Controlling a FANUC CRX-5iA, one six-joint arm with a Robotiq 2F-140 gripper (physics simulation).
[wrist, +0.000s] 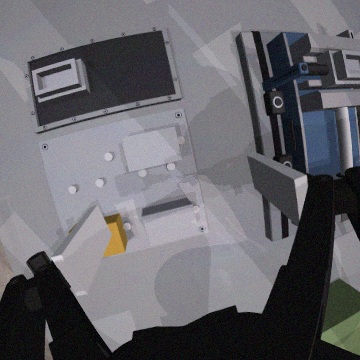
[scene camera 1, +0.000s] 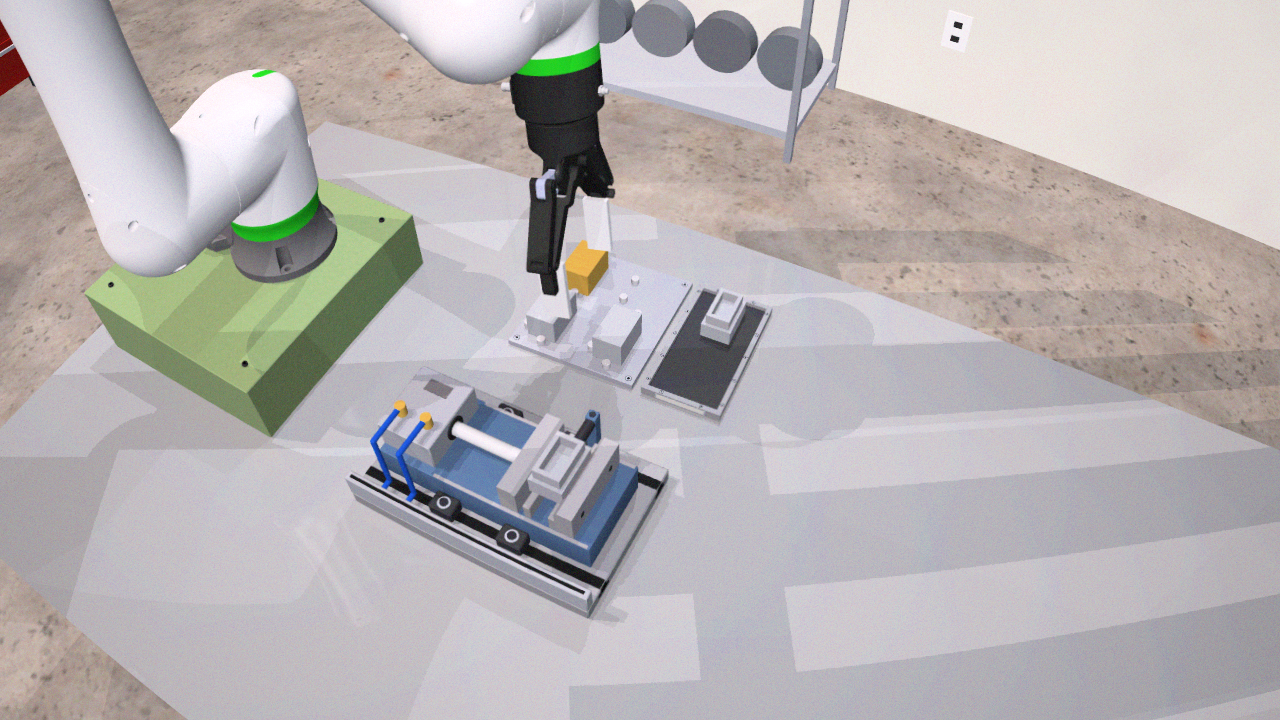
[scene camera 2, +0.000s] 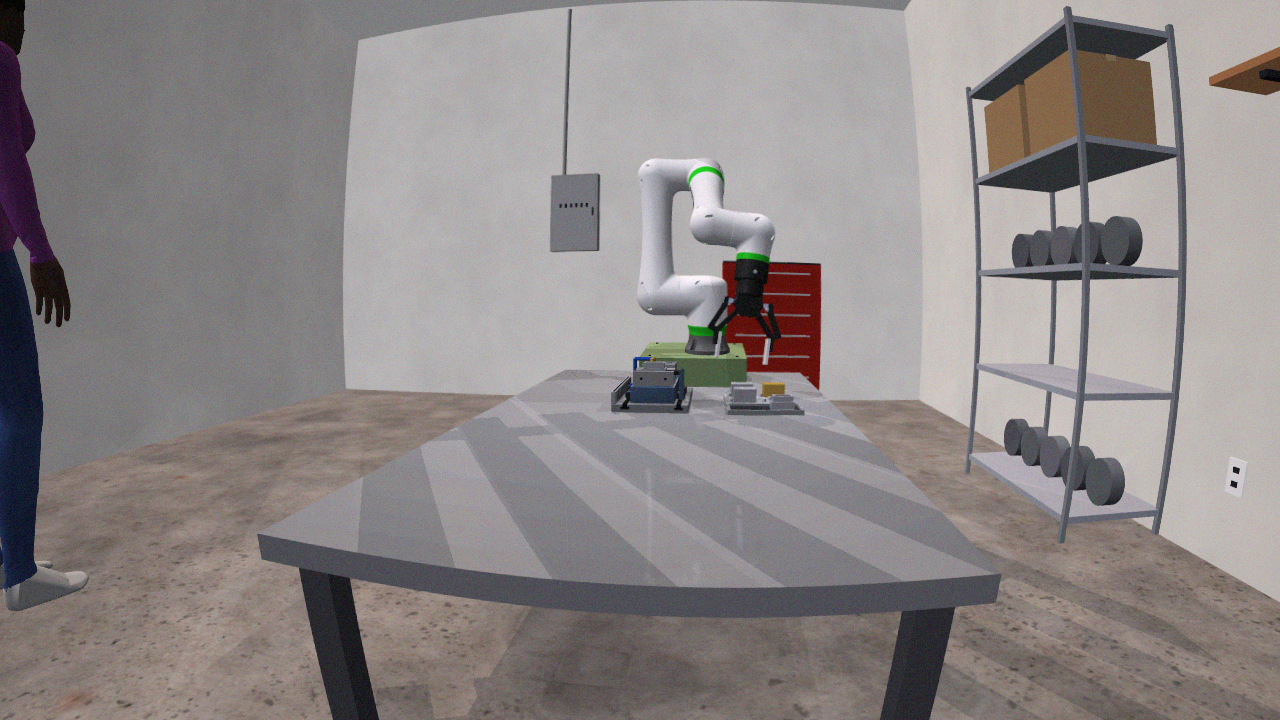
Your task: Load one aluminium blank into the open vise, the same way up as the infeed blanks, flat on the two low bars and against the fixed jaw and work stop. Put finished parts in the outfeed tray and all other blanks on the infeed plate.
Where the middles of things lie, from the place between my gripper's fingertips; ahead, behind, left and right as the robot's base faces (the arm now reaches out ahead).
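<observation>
My hand is 5 cm to the right of the infeed plate (scene camera 1: 659,296) and 10 cm above it. I see the brass blank (scene camera 1: 585,267) 4 cm behind my hand, 10 cm to the left of it and 8 cm below it. The dark outfeed tray (scene camera 1: 695,370), meanwhile, is 5 cm to the left of my hand, 15 cm ahead of it and 10 cm below it. Going by their middles, that tray is the farthest from my hand of the things named here.
</observation>
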